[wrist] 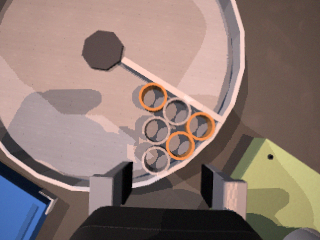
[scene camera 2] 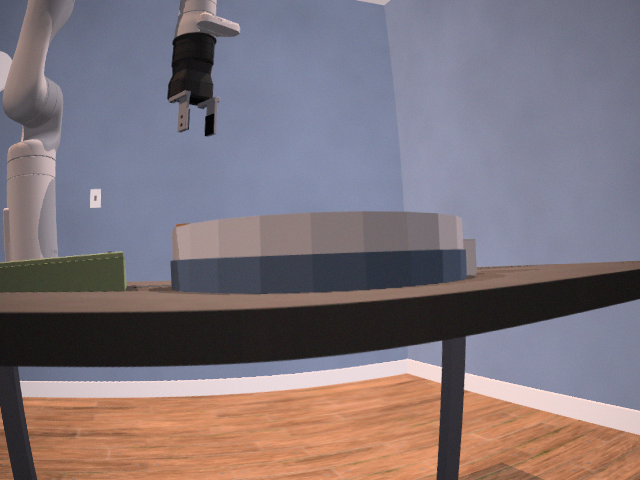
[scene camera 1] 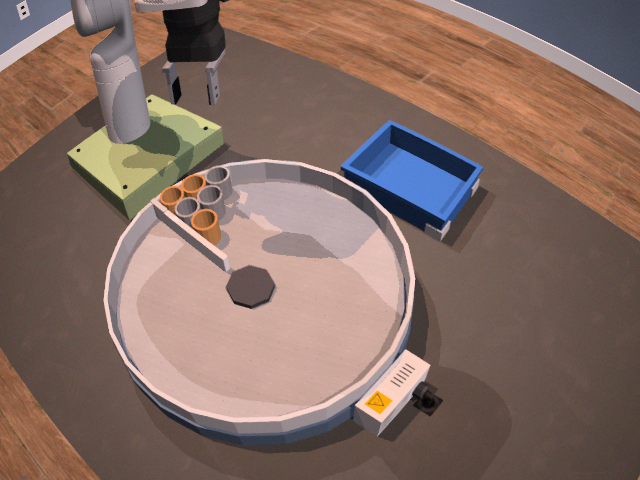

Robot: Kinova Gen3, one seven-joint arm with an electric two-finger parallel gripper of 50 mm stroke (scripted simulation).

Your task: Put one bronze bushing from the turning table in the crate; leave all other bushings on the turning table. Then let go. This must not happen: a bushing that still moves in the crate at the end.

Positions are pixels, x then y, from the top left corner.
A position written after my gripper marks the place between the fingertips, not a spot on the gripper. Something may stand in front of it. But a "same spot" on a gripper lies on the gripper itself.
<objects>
my gripper: wrist; scene camera 2; scene camera 1 195, 100
same spot on my gripper: [scene camera 2: 184, 112] = [wrist: 220, 170]
</objects>
